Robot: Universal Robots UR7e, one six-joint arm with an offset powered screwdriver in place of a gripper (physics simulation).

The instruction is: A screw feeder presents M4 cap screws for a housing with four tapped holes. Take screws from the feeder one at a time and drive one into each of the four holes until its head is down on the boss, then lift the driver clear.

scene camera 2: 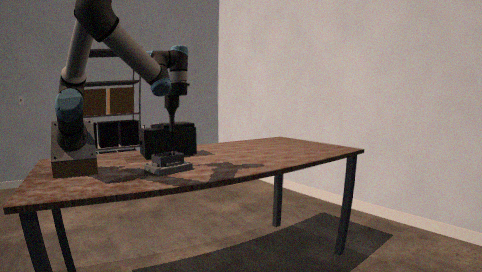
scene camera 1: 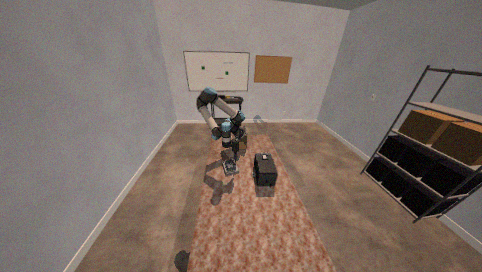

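The dark housing (scene camera 1: 229, 165) (scene camera 2: 168, 159) sits upright on a grey fixture plate (scene camera 2: 176, 169) on the table. The black box-shaped screw feeder (scene camera 1: 265, 171) (scene camera 2: 186, 140) stands beside it, to its right in scene camera 1 and behind it in scene camera 2. My screwdriver (scene camera 1: 236, 157) (scene camera 2: 172, 128) points straight down, with its tip low near the housing and away from the feeder's top. The exact tip is dark against the feeder in scene camera 2. Screws, the four holes and whether the bit holds a screw are too small to tell.
The mottled reddish table (scene camera 1: 250, 225) (scene camera 2: 280, 150) bears everything. The arm's base block (scene camera 2: 74, 167) stands at the table's left end in scene camera 2. A shelf rack (scene camera 1: 395, 120) (scene camera 2: 139, 100) with boxes and bins stands away from the table.
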